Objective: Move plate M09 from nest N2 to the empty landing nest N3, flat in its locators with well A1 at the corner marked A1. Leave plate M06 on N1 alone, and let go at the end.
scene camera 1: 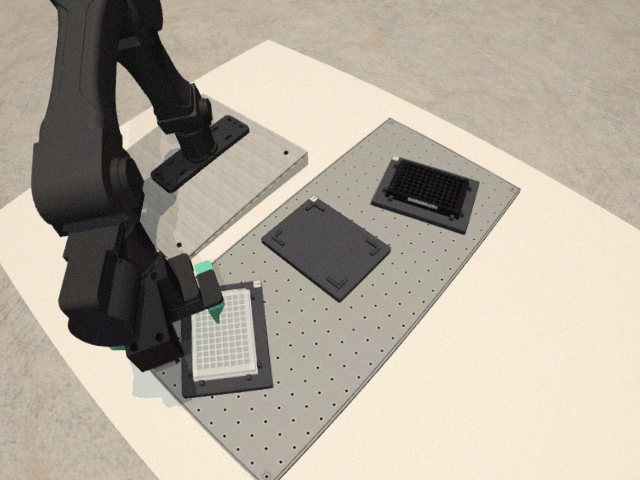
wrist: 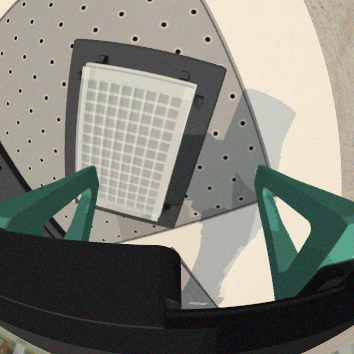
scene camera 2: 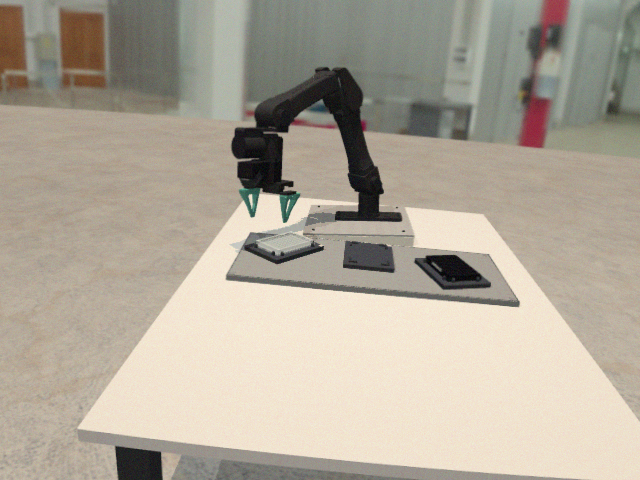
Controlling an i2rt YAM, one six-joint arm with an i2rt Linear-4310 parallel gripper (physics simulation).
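A white well plate (scene camera 1: 223,335) (scene camera 2: 284,242) (wrist: 131,145) sits, looking flat and between the locators, on a dark nest (scene camera 1: 264,356) (wrist: 145,59) near one end of the perforated board. The middle nest (scene camera 1: 325,248) (scene camera 2: 368,255) bears no plate. A black plate (scene camera 1: 430,186) (scene camera 2: 453,267) sits on the far nest (scene camera 1: 381,196). The plate and nest names are too small to read. My gripper (scene camera 1: 167,334) (scene camera 2: 268,218) (wrist: 176,173) is open, with no plate between its green fingers. It hangs above the white plate's nest, shifted to the plate's side.
The perforated grey board (scene camera 1: 356,330) (scene camera 2: 320,279) carries the three nests. The arm's base plate (scene camera 1: 248,170) (scene camera 2: 361,228) stands beside the board on the cream table (scene camera 1: 491,372) (scene camera 2: 336,361). The arm casts a shadow over the nest's edge and the board's corner in the wrist view.
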